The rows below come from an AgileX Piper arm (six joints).
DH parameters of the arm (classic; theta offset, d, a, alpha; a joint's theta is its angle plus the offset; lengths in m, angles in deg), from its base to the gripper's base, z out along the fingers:
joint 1: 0 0.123 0 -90
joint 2: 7.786 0 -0.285 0
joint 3: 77.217 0 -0.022 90
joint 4: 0 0.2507 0 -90
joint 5: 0 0 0 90
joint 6: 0 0.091 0 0
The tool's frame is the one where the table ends.
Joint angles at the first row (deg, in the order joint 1, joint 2, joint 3, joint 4, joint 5, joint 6):
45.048 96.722 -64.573 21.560 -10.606 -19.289
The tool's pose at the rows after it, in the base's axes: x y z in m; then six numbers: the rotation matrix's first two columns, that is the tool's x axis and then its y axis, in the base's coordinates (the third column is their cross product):
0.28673, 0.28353, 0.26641, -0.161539, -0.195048, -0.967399, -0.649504, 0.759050, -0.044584
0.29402, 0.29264, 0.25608, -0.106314, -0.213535, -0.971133, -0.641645, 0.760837, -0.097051
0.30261, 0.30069, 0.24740, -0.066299, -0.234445, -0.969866, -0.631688, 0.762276, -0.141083
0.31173, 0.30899, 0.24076, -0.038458, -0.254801, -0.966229, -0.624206, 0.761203, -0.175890
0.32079, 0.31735, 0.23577, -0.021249, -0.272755, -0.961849, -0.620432, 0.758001, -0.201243
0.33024, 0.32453, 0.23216, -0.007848, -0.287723, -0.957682, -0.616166, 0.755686, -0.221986
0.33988, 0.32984, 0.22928, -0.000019, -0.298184, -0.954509, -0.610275, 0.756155, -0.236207
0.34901, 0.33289, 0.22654, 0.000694, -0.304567, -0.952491, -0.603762, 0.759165, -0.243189
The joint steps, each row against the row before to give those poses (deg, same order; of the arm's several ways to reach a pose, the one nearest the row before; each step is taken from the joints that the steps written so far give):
0.965 3.254 -0.651 -0.015 -5.719 -2.570
0.473 3.186 -1.180 0.157 -4.080 -2.641
0.127 3.042 -1.851 0.474 -2.499 -2.631
0.006 2.896 -2.536 0.608 -1.096 -2.426
-0.057 2.684 -2.956 0.671 0.002 -2.110
-0.218 2.452 -3.081 0.700 0.425 -1.957
-0.393 2.185 -2.936 0.757 0.603 -1.660
-0.532 1.825 -2.488 0.710 0.680 -1.191

